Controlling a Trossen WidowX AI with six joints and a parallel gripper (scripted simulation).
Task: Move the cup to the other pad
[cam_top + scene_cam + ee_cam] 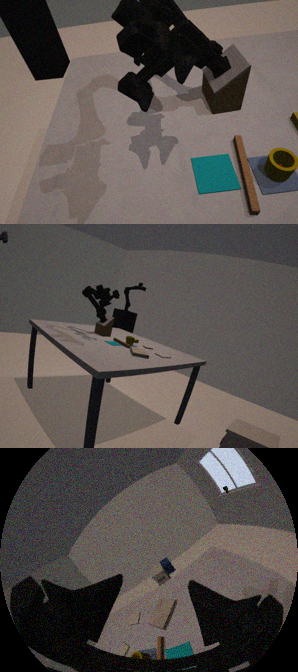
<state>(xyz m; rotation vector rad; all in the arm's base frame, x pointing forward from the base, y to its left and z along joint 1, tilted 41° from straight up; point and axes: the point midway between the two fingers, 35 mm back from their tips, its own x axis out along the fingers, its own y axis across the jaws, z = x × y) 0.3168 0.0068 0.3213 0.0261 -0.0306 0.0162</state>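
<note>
Now: the yellow cup 50 mm behind my gripper tip, 300 mm to the left of it and 320 mm below it. Also, from my gripper tip: wooden bar: 50 mm behind, 210 mm to the left, 350 mm below; then teal pad: 60 mm behind, 130 mm to the left, 360 mm below.
</note>
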